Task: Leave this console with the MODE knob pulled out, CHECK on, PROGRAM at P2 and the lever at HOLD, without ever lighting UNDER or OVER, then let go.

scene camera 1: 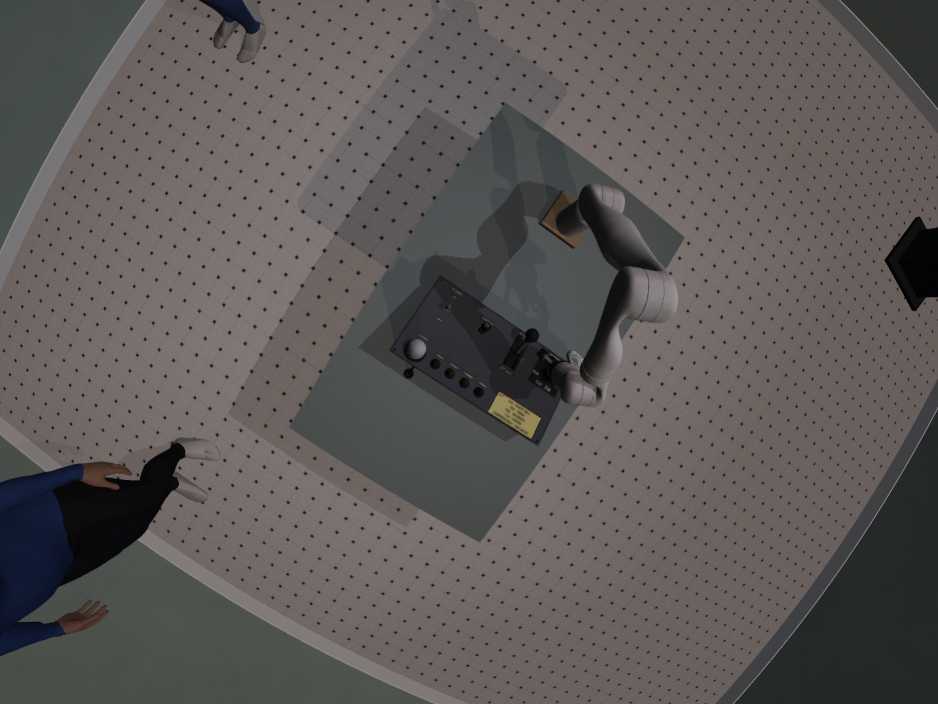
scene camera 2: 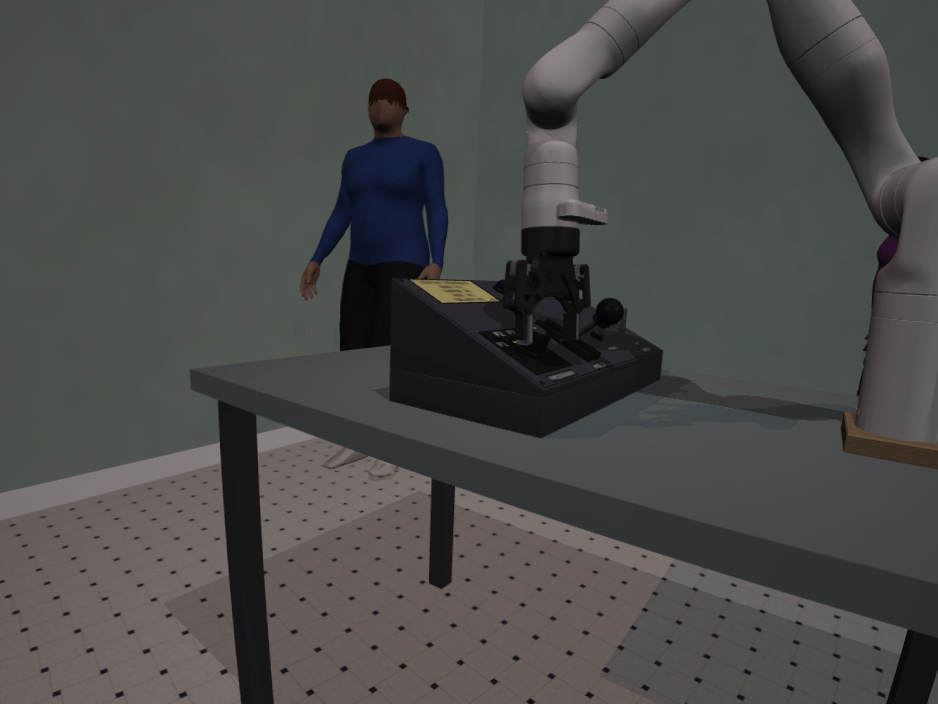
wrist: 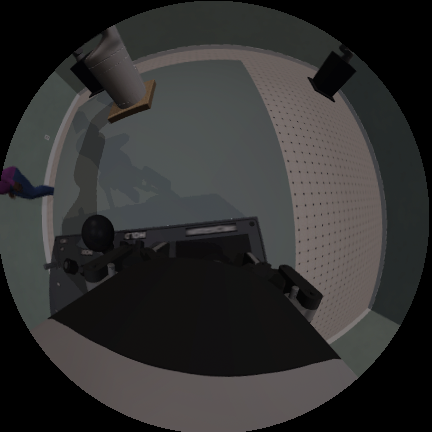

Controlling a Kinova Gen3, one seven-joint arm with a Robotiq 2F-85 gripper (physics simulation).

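The dark sloped console (scene camera 1: 462,333) (scene camera 2: 462,378) (wrist: 160,231) stands on the table. My gripper (scene camera 1: 548,369) (scene camera 2: 547,338) (wrist: 205,256) is open, pointing down, its fingertips low on either side of the PROGRAM knob (scene camera 2: 536,347). The fingers partly hide that knob, and its pointer cannot be read. The black-balled lever (scene camera 1: 531,334) (scene camera 2: 609,311) (wrist: 98,233) leans toward the robot's base, its ball near the HOLD label (wrist: 135,235) in the wrist view. The MODE knob (scene camera 1: 484,327) (wrist: 70,266) is small and black; whether it is pulled out is unclear. The CHECK setting cannot be read. The lamps (scene camera 1: 450,373) look dark.
A white ball knob (scene camera 1: 415,348) stands at the console's far corner, with a small black knob (scene camera 1: 409,372) beside it. A yellow note (scene camera 1: 515,415) (scene camera 2: 454,291) lies on the upper slope. The arm's wooden base (scene camera 1: 554,221) (scene camera 2: 886,445) (wrist: 150,95) is on the table. A person in blue (scene camera 2: 393,200) stands behind the table.
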